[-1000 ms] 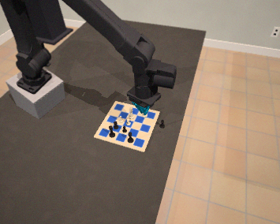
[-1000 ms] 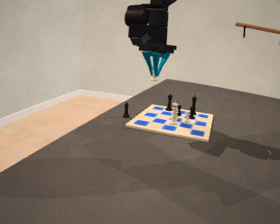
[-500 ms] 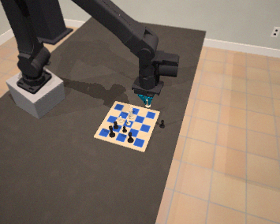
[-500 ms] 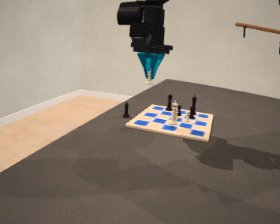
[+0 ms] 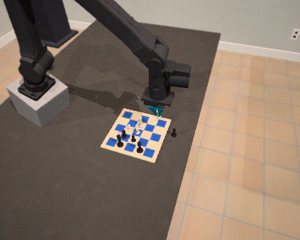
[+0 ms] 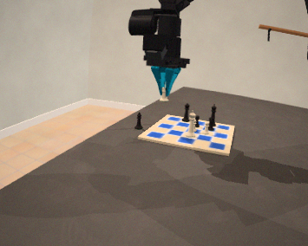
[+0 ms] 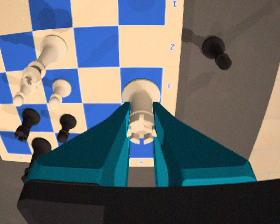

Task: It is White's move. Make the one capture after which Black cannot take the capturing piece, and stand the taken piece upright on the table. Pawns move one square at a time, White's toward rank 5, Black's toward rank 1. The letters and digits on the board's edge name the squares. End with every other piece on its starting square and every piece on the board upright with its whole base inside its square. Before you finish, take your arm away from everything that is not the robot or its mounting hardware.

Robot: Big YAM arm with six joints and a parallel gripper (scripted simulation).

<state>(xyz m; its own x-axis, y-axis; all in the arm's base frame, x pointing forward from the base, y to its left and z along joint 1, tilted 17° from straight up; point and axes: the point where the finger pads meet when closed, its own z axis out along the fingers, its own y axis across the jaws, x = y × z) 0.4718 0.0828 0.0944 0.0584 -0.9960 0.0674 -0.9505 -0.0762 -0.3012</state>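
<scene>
The tall white piece is 8 cm behind my hand and 7 cm below it. From my hand the other things lie so: blue-and-cream chessboard (7 cm behind, 4 cm to the right, 10 cm below); tall black piece (11 cm behind, 12 cm to the right, 7 cm below).
</scene>
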